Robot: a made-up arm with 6 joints.
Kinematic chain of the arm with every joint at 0, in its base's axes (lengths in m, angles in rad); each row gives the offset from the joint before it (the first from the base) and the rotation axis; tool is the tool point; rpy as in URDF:
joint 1: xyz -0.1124 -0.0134 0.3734 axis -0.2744 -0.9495 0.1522
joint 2: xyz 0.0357 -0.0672 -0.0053 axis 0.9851 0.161 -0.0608
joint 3: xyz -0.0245 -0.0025 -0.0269 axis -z
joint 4: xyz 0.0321 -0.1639 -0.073 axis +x
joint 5: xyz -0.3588 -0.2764 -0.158 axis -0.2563 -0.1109 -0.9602
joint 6: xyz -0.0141 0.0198 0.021 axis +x
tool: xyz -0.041 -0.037 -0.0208 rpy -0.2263 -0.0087 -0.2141
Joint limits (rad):
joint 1: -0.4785..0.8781
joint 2: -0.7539..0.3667
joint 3: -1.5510..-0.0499
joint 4: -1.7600..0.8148
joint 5: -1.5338..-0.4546
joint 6: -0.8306..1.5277
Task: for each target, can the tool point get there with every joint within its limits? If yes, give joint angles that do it. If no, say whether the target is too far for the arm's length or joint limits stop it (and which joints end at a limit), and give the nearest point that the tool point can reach.
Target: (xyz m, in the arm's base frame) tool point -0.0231 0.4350 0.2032
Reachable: no: joint limits stop it (at a limit: joint 1, joint 2, joint 3, joint 4, joint 5) | nearest point -0.1336 -0.1471 -0.2490 | short by 0.745 m
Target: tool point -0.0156 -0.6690 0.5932
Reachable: yes | joints -0.0222 -0.5626 -0.6428 -0.3969 -1.3787 -0.2809
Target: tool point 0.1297 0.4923 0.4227
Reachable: no: joint limits stop it (at a limit: joint 2, joint 3, joint 4, joint 5) | nearest point 0.1280 -0.1291 0.7639 | short by 0.709 m
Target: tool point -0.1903 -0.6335 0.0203
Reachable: yes | joints 0.3402 0.0431 -0.2785 0.1959 -1.1467 0.9060
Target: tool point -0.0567 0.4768 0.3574
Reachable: no: joint limits stop it (at a limit: joint 1, joint 2, joint 3, joint 4, joint 5, joint 6) | nearest point -0.2773 -0.0038 0.8162 | short by 0.700 m
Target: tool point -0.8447 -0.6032 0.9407
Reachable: no: too far | nearest point -0.4993 -0.4449 0.7073 | short by 0.446 m
